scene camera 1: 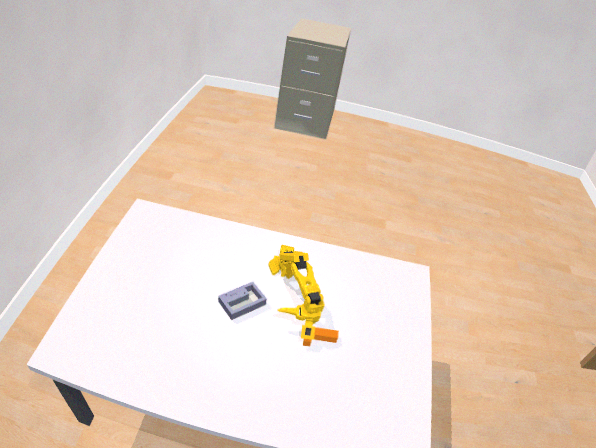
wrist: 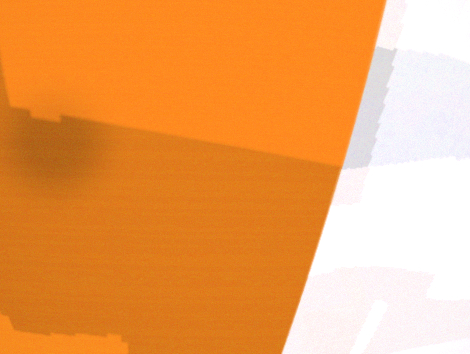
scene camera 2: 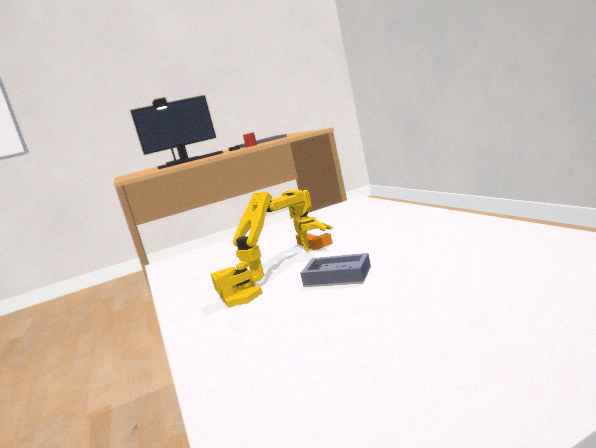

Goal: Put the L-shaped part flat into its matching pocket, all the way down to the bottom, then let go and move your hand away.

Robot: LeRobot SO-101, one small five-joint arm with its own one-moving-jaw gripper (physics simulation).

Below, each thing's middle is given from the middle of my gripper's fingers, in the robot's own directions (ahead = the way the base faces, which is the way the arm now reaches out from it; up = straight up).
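I see an orange L-shaped part (wrist: 173, 173) that is 10 cm to the left of my hand and 3 cm ahead of it, and 7 cm below it. The grey pocket block (scene camera 2: 353, 268) sits 18 cm to the right of my hand, 4 cm behind it and 6 cm below it.
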